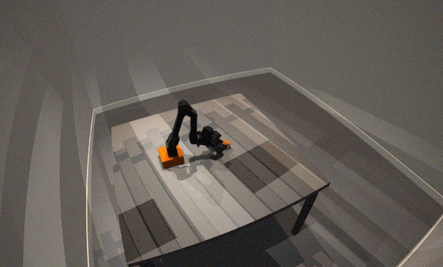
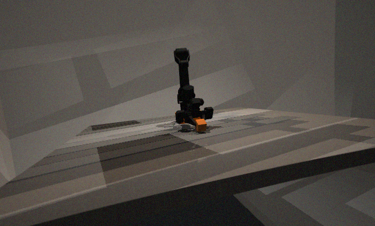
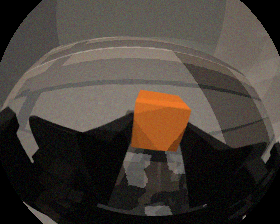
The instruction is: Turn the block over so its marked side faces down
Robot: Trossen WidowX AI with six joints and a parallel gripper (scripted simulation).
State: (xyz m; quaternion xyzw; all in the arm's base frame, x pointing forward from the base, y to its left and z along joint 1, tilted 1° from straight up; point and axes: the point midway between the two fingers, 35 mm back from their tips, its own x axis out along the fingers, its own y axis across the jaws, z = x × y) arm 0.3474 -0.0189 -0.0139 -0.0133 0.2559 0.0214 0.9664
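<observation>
My gripper tip is now 10 mm above the small orange block.
</observation>
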